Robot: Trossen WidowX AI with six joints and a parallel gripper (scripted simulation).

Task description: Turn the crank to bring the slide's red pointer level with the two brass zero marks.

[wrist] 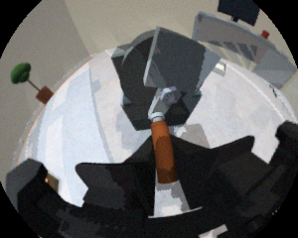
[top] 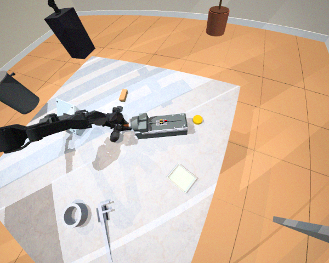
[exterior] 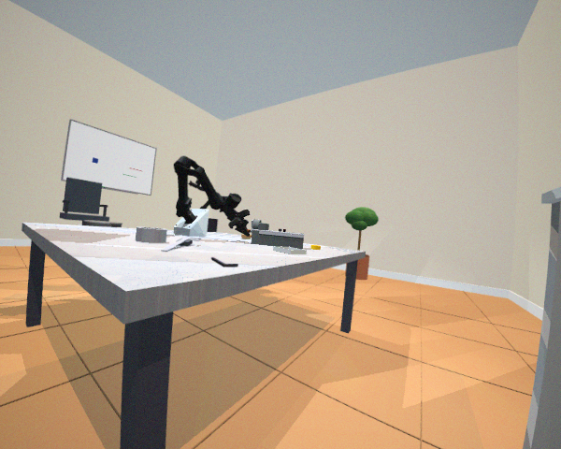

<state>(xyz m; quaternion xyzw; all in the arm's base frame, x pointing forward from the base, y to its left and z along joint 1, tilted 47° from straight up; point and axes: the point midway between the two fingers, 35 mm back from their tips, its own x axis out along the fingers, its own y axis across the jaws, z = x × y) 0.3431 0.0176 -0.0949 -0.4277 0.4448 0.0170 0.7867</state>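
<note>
The orange-brown crank handle lies 3 cm above my gripper tip, 2 cm behind it and 1 cm to the right of it. The rest, counted from my gripper tip: tan block 20 cm to the left, 18 cm behind, 2 cm below; then red pointer 17 cm ahead, 7 cm to the left, 5 cm above; then yellow disc 31 cm ahead, 17 cm to the left, 3 cm below.
</note>
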